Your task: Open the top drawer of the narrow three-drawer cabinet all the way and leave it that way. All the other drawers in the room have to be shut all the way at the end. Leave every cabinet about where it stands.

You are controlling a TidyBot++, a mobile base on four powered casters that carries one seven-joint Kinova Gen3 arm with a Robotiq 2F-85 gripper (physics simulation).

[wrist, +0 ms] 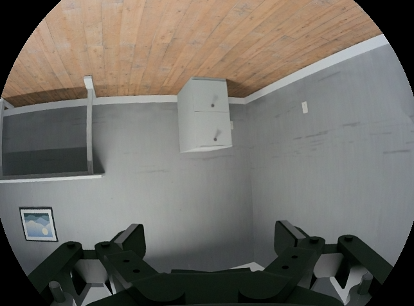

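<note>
The wrist view is upside down, with the floor at the top. A light grey cabinet (204,117) with two drawer fronts stands against the far wall near the room corner. Each front has a small round knob, and both drawers look shut. No narrow three-drawer cabinet shows in this view. My gripper (209,238) is open, its fingers wide apart with nothing between them. It is far from the grey cabinet.
A white table (90,135) stands at the left by the wall, partly cut off. A framed picture (38,224) hangs on the wall above it. A wall outlet (305,107) is on the right wall. The wooden floor (165,45) spans the top.
</note>
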